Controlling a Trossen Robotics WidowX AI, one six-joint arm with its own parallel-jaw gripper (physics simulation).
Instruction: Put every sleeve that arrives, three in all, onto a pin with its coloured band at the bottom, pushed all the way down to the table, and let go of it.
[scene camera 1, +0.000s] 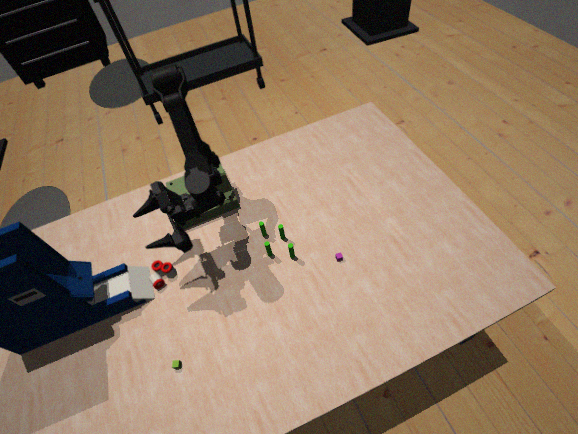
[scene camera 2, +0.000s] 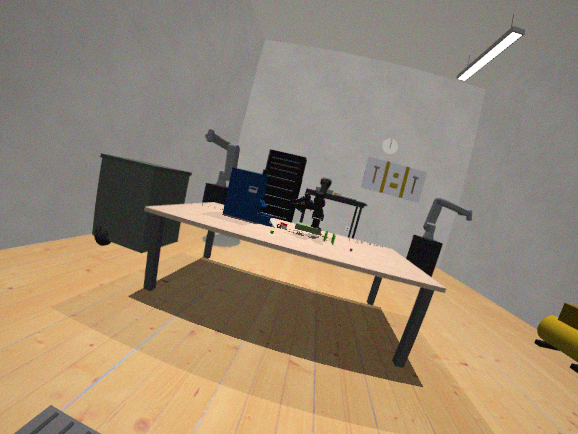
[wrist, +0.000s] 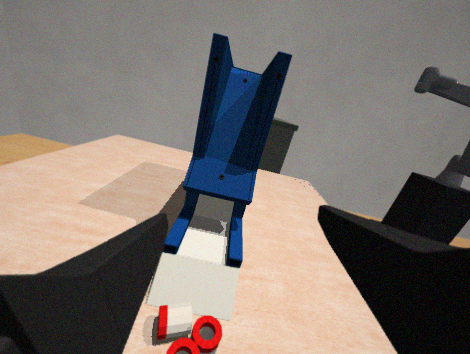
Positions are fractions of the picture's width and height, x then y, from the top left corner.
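Labels:
Lens distances: my gripper (scene camera 1: 0.24, 0.54), 900 mm from the lens; a blue feeder (scene camera 1: 0.09, 0.68), 950 mm from the lens.

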